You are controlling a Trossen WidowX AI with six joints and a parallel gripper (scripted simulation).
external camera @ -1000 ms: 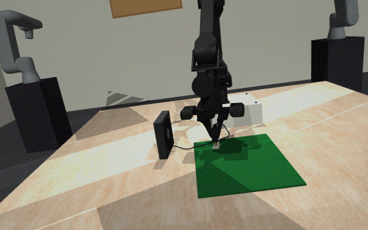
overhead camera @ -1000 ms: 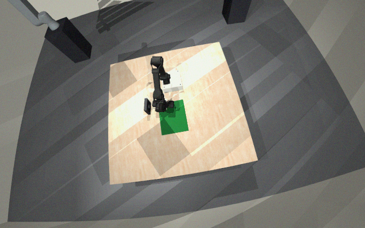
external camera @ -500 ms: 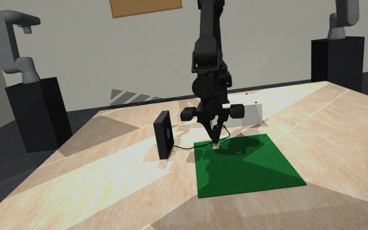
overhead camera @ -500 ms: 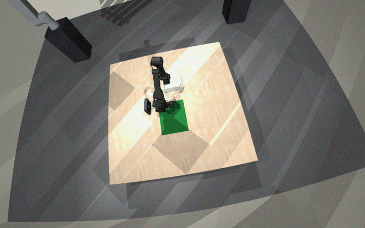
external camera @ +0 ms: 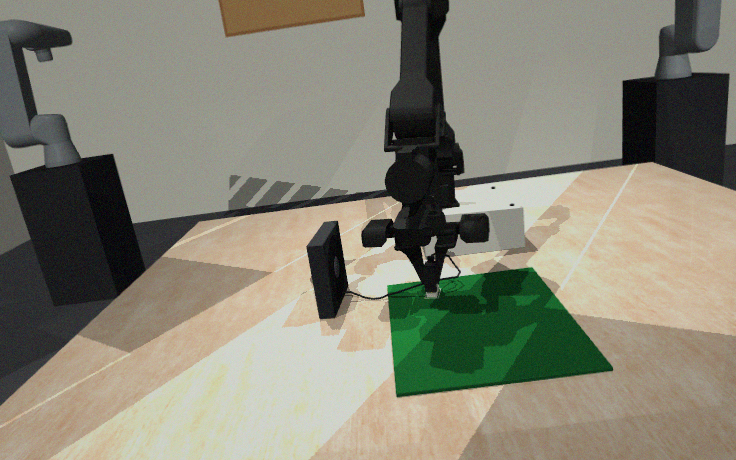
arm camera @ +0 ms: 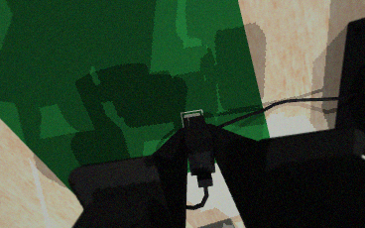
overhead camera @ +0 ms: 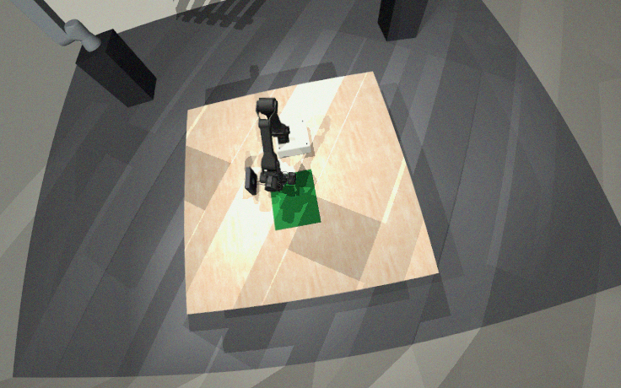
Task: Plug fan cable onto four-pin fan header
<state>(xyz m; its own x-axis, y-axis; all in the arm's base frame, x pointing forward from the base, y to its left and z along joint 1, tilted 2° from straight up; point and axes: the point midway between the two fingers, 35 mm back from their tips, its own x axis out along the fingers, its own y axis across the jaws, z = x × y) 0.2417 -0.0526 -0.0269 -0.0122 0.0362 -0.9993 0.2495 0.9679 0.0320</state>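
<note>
The black plug is 10 mm behind my gripper tip and 10 mm above it. Also, from my gripper tip: white four-pin header 10 mm behind, 30 mm below; then black fan 30 mm behind, 150 mm to the right, 30 mm above; then green board 90 mm ahead, 50 mm to the left, 40 mm below.
</note>
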